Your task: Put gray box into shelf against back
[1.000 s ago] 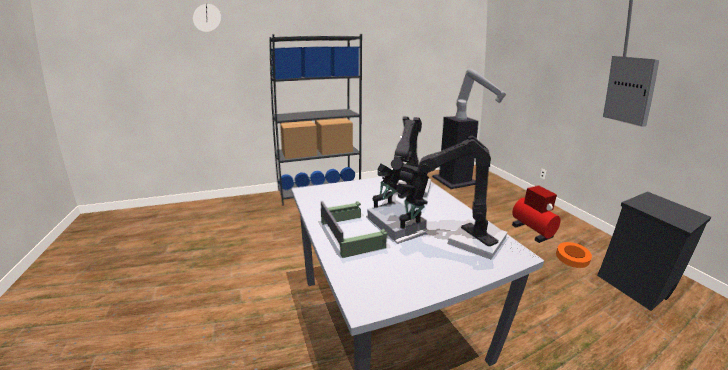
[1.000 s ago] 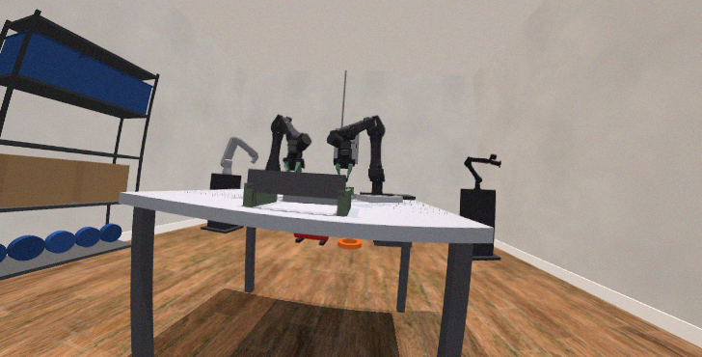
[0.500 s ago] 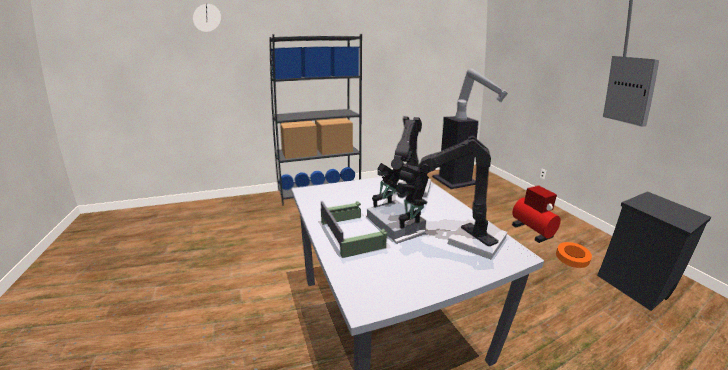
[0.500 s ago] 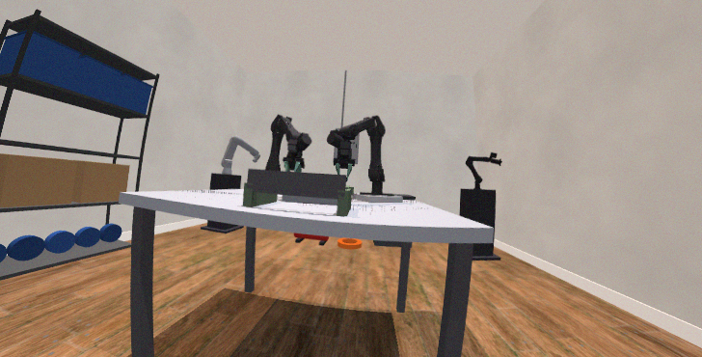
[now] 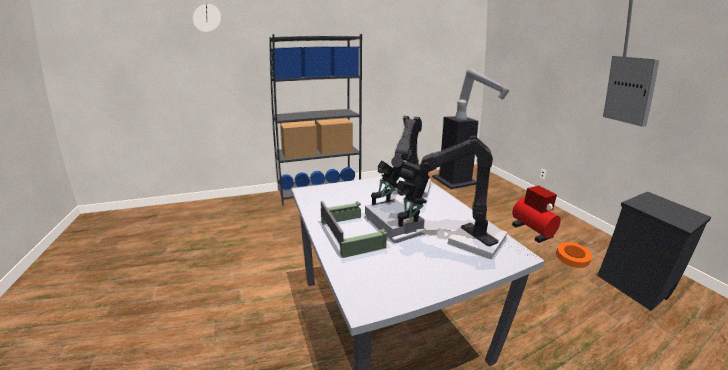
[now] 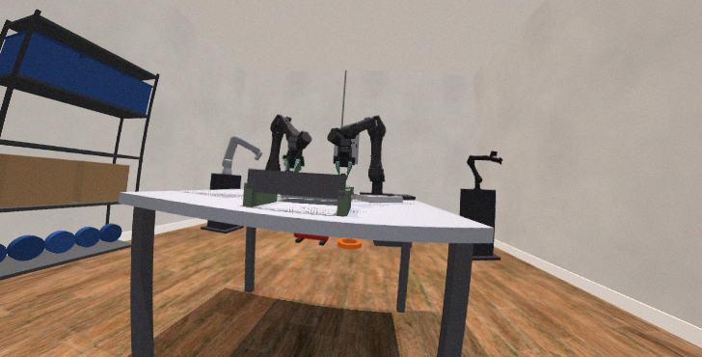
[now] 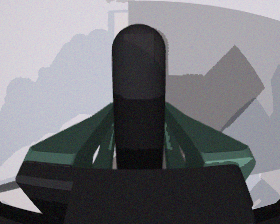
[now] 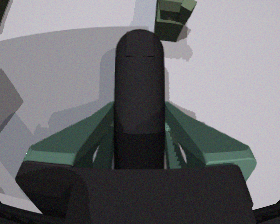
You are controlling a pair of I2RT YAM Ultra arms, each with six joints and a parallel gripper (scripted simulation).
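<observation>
The gray box lies 120 mm to the left of my right hand, 50 mm below it and 20 mm behind it. The rest, counted from my right hand: dark back plate 300 mm ahead, 140 mm to the left, 40 mm below.
Right now my left hand is 1 cm short of the gray box, 12 cm to the left of it and 5 cm above it. Also, from my left hand: dark back plate (33 cm ahead, 11 cm to the right, 4 cm below).
</observation>
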